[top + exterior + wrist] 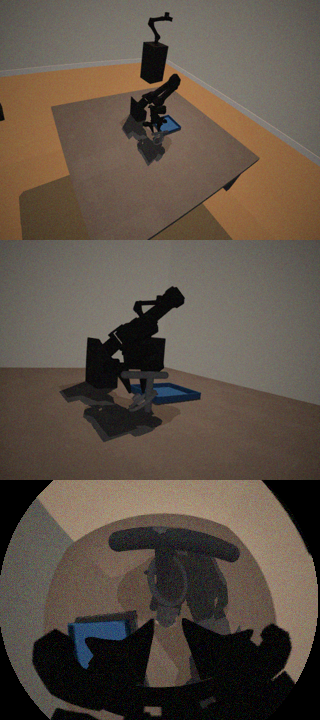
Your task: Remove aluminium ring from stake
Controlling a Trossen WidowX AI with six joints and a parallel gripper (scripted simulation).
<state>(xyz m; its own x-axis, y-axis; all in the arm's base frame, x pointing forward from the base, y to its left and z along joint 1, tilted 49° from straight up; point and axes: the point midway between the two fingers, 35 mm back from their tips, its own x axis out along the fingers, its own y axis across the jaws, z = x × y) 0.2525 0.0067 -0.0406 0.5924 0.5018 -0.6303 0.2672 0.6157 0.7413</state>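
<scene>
Right now the aluminium ring is 5 cm ahead of my gripper tip, 2 cm to the right of it and 1 cm below it. The rest, counted from my gripper tip: blue tray (18 cm to the left, 6 cm behind, 3 cm below).
</scene>
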